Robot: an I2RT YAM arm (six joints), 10 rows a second.
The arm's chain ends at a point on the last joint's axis. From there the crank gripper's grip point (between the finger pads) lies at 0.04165 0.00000 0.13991 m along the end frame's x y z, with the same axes.
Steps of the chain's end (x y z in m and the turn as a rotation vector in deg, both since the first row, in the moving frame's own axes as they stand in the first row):
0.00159 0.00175 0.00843 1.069 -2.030 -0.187
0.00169 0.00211 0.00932 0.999 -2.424 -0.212
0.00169 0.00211 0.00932 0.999 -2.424 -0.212
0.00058 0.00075 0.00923 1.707 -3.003 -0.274
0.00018 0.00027 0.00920 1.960 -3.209 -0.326
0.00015 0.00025 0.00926 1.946 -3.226 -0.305
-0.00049 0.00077 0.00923 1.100 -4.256 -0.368
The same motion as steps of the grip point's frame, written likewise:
-0.00340 -0.00100 0.00979 1.069 -2.030 -0.187
-0.00427 -0.00049 0.01093 0.999 -2.424 -0.212
-0.00427 -0.00049 0.01093 0.999 -2.424 -0.212
-0.00682 -0.00363 0.01115 1.707 -3.003 -0.274
-0.00773 -0.00477 0.01123 1.960 -3.209 -0.326
-0.00780 -0.00474 0.01130 1.946 -3.226 -0.305
-0.01100 -0.00218 0.01191 1.100 -4.256 -0.368

